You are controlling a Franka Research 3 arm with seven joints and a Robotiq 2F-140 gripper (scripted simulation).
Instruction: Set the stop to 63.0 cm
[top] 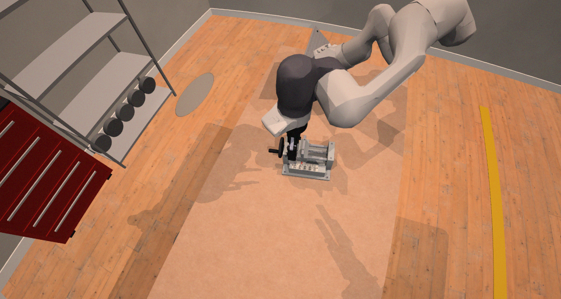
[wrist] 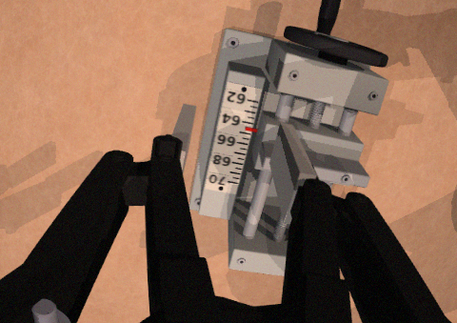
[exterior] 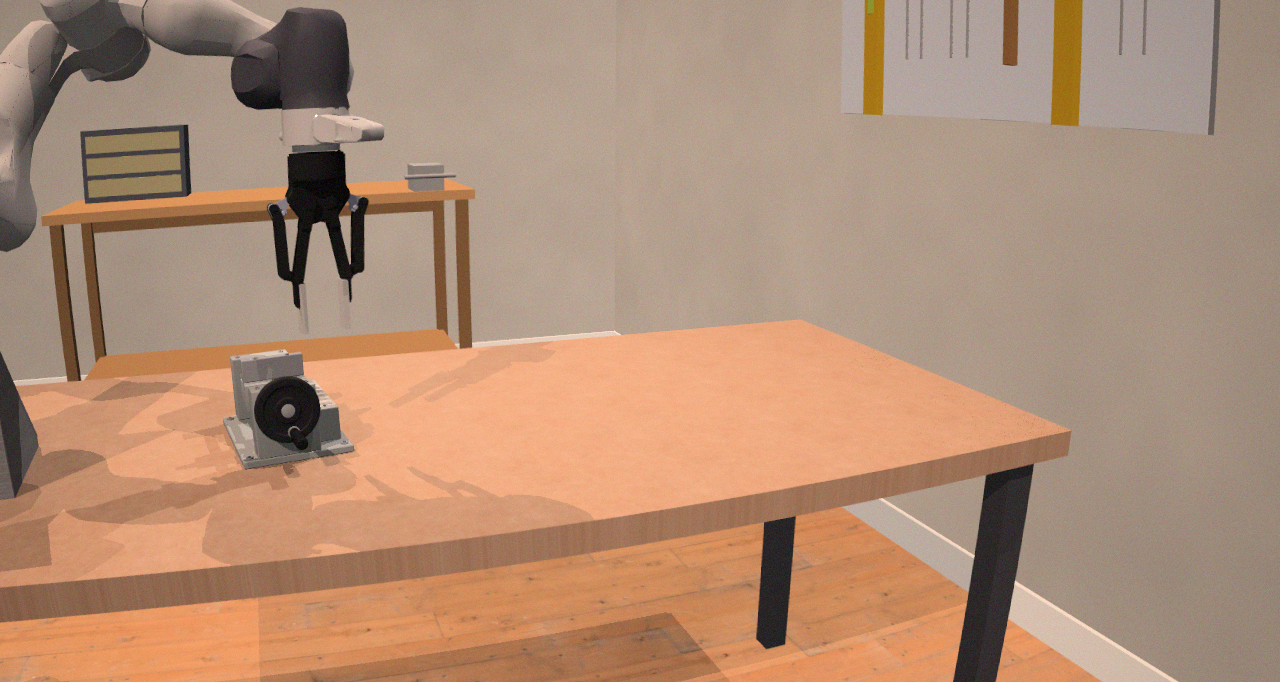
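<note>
Now: hand 40 mm past the black handwheel, 90 mm to the left of it and 140 mm above it. Also, from my hand: sliding stop 70 mm behind, 10 mm to the left, 100 mm below.
</note>
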